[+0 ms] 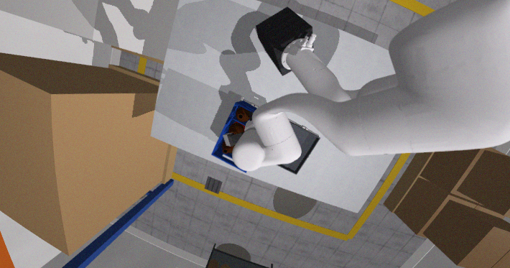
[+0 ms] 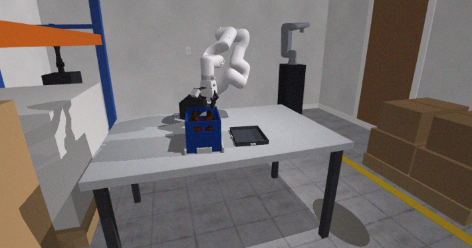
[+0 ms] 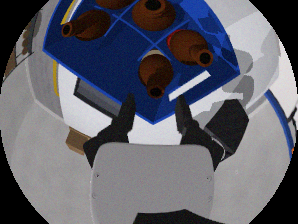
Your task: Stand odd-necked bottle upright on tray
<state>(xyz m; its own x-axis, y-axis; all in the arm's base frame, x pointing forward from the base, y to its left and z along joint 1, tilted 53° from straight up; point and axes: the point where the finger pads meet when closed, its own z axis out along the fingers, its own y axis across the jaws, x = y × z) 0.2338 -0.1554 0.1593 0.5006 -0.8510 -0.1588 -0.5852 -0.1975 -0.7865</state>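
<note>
Right now my hand is 110 mm above the glass bottle, 90 mm to the left of it and 10 mm past it. The rest, counted from my hand: blue crate 120 mm below, 90 mm ahead, 50 mm to the right; then dark tray 230 mm to the left, 190 mm below, 80 mm ahead.
</note>
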